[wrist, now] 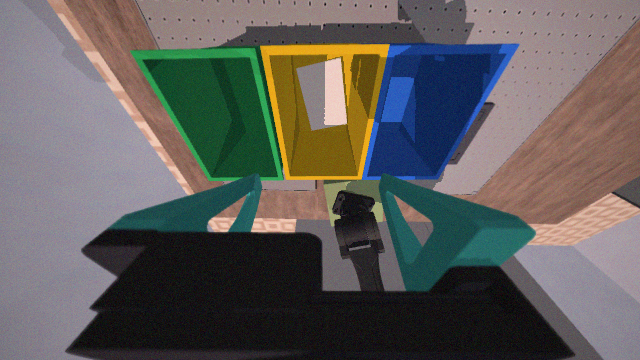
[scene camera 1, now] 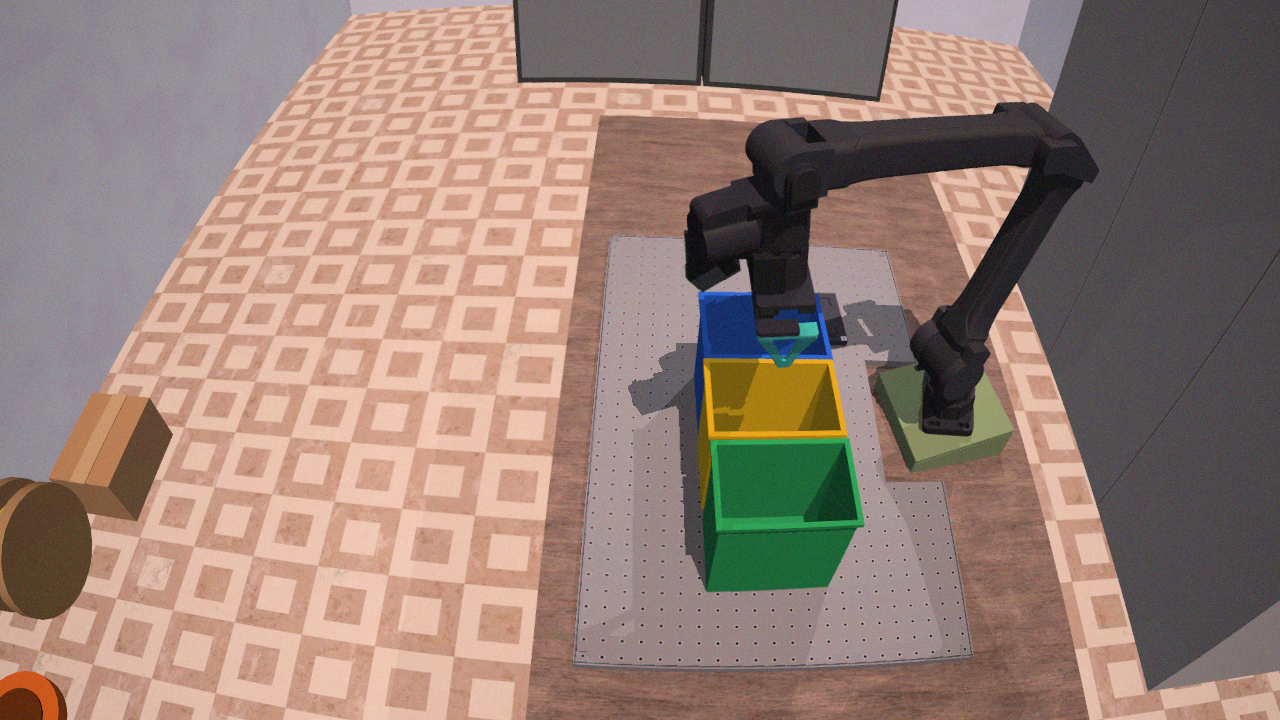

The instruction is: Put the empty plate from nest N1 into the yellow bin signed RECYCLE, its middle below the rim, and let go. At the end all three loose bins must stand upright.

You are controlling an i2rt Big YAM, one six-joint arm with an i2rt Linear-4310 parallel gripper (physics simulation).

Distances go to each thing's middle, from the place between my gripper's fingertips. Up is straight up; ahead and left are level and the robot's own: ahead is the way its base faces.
Now: the yellow bin (scene camera 1: 744, 399) 210 mm below my hand, 10 mm to the right of it and 10 mm behind it. From my hand the other things lie so: white plate (wrist: 322, 87) 290 mm below, 20 mm behind, 10 mm to the right; blue bin (scene camera 1: 727, 329) 210 mm below, 130 mm to the right, 20 mm ahead; green bin (scene camera 1: 779, 514) 210 mm below, 120 mm to the left, 50 mm behind.
